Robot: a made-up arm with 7 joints. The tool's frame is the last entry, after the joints.
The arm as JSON. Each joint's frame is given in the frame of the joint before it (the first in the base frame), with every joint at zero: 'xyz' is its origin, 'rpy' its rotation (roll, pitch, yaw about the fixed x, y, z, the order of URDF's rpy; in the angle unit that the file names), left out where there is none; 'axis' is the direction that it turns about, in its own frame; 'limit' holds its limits. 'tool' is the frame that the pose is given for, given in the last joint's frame.
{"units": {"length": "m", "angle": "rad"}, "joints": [
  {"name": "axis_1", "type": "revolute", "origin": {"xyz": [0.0, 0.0, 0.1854]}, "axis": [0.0, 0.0, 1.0], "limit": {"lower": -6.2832, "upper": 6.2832}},
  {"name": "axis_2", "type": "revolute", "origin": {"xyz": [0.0, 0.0, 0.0]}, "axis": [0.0, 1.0, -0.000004], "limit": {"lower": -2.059, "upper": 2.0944}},
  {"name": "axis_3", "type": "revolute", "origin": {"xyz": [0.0, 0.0, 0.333]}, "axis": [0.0, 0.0, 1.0], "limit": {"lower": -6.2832, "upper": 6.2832}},
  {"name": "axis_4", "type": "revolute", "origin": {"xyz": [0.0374, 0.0, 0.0]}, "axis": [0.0, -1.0, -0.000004], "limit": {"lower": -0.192, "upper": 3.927}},
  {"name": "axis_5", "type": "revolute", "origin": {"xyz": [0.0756, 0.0, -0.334]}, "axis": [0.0, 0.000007, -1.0], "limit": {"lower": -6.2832, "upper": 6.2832}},
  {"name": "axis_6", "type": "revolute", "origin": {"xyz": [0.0, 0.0, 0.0]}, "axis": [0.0, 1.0, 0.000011], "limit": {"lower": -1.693, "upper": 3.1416}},
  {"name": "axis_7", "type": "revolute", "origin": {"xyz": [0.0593, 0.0, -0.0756]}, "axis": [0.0, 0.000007, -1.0], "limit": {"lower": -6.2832, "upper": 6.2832}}
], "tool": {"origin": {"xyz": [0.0, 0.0, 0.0], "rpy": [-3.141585, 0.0, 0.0]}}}
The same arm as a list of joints. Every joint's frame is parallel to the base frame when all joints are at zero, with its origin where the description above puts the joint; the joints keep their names.
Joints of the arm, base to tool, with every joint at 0 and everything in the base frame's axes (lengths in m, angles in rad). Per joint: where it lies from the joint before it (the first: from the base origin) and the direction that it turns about. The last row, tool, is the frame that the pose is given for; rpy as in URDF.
axis_1: xyz 0 0 0.1854 axis 0 0 1
axis_2: xyz 0 0 0 axis 0 1 0
axis_3: xyz 0 0 0.333 axis 0 0 1
axis_4: xyz 0.0374 0 0 axis 0 -1 0
axis_5: xyz 0.0756 0 -0.334 axis 0 0 -1
axis_6: xyz 0 0 0 axis 0 1 0
axis_7: xyz 0.0593 0 -0.0756 axis 0 0 -1
tool: xyz 0 0 0 rpy -3.1416 0 0
Joint limits (rad, base to tool): -6.2832..6.2832 -2.059..2.0944 -6.2832..6.2832 -0.192..3.927 -6.2832..6.2832 -1.693..3.1416 -6.2832..6.2832

